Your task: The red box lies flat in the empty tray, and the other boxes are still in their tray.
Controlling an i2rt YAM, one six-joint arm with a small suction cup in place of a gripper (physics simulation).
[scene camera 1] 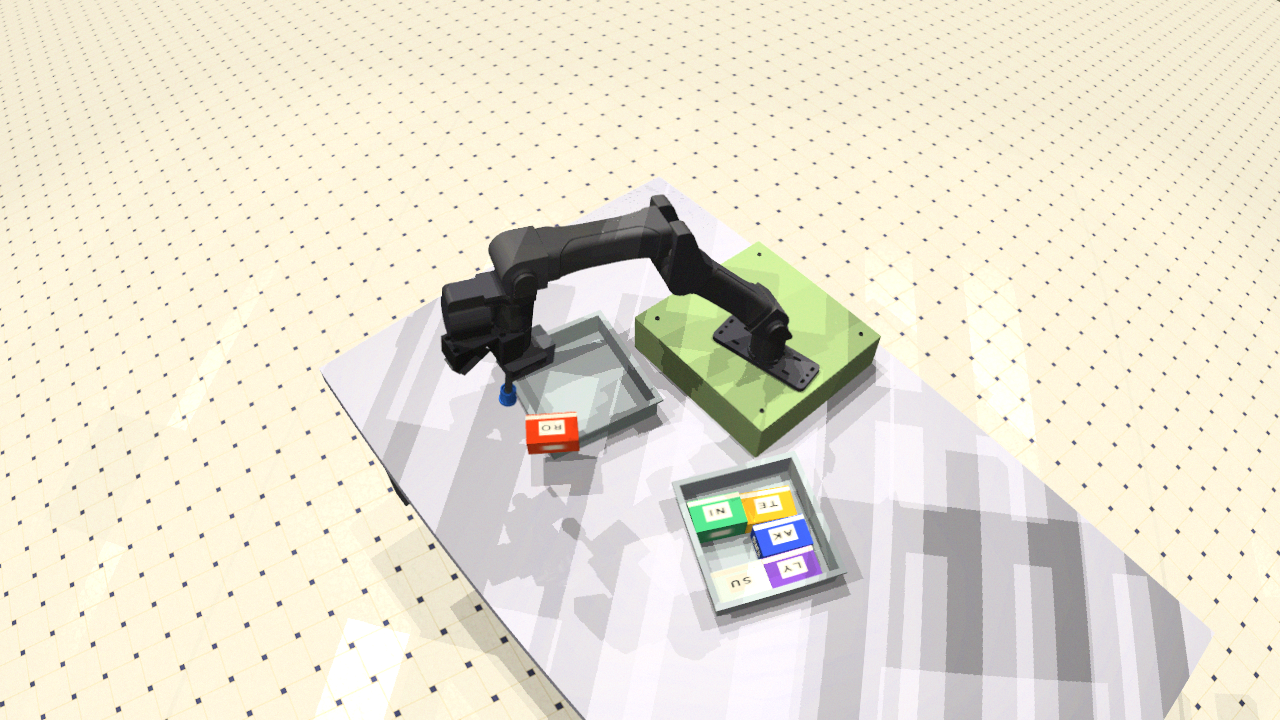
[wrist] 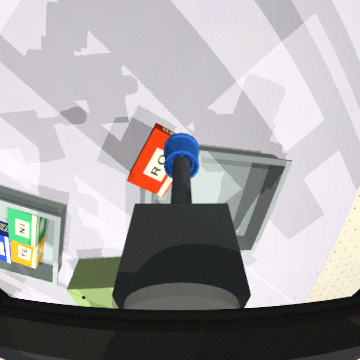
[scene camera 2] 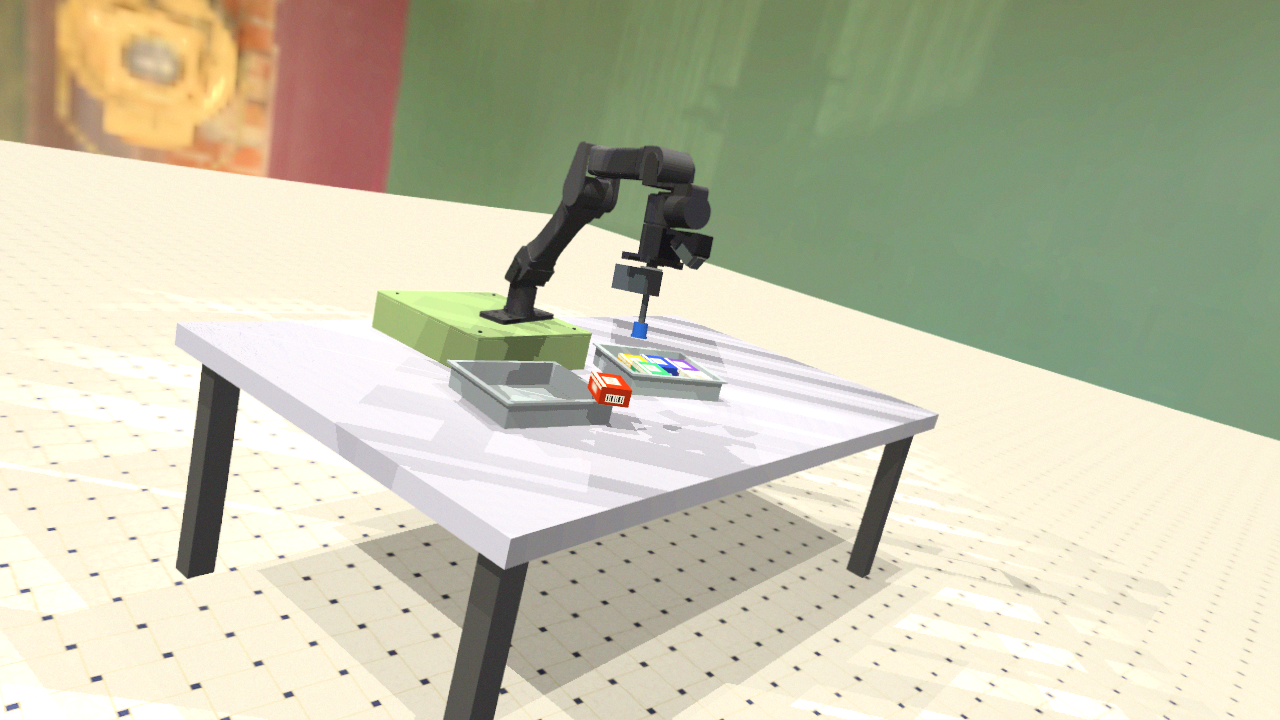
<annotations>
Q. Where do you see a grey tray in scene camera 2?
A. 605,358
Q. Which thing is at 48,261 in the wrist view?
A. A grey tray.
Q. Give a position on a grey tray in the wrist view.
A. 249,182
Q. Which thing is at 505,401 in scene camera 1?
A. My suction cup.
</annotations>
